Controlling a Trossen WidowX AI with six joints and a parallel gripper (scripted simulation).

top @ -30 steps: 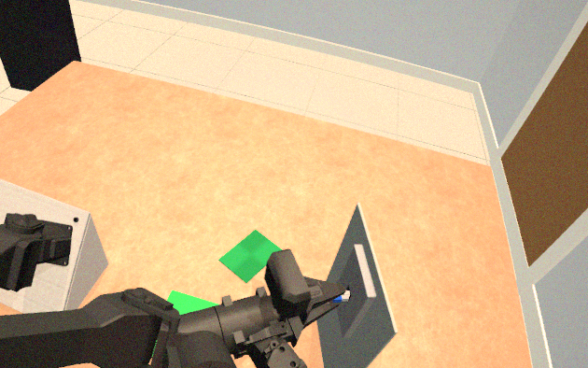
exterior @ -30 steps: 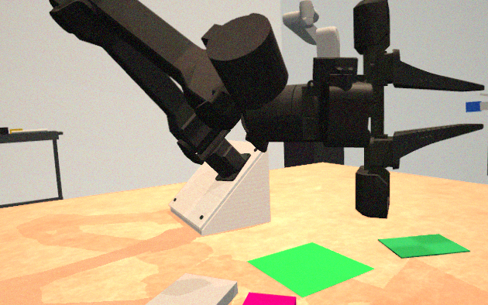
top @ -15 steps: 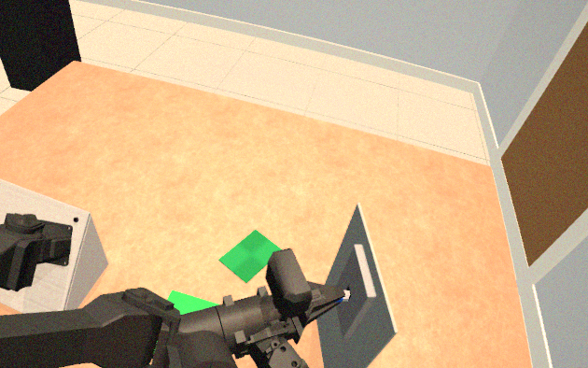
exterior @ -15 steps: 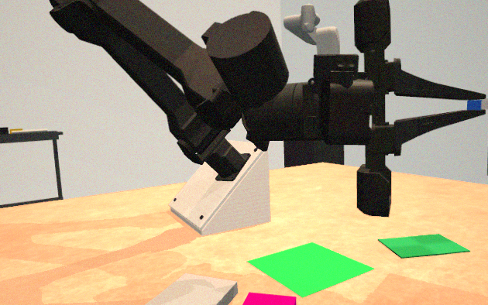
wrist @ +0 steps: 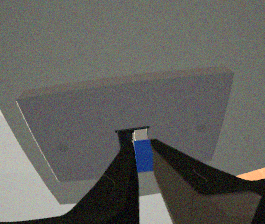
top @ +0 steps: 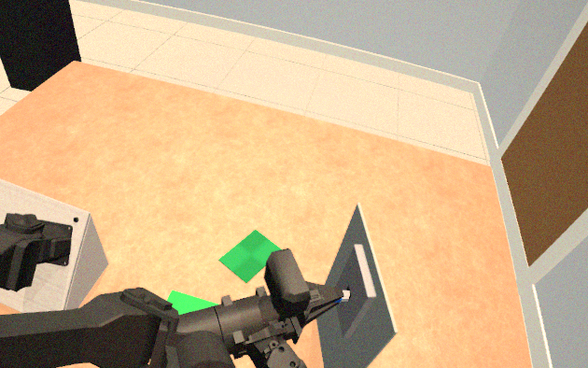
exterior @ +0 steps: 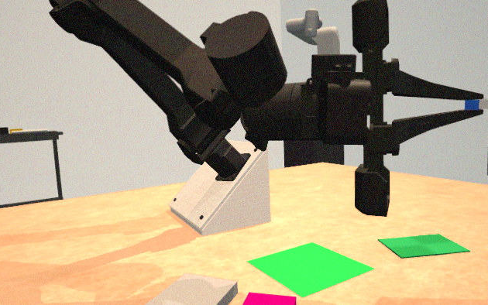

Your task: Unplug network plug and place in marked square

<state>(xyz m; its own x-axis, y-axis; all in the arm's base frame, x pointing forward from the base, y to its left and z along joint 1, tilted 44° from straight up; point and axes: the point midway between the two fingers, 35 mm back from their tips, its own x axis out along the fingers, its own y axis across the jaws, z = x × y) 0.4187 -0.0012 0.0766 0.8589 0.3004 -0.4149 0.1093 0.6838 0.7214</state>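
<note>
My gripper tip is 200 mm past the green square and 200 mm above it. The rest, counted from my gripper tip: pale grey block 200 mm below, 200 mm behind, 180 mm to the right; network plug 10 mm ahead; upright panel 80 mm below, 30 mm ahead, 10 mm to the left.
</note>
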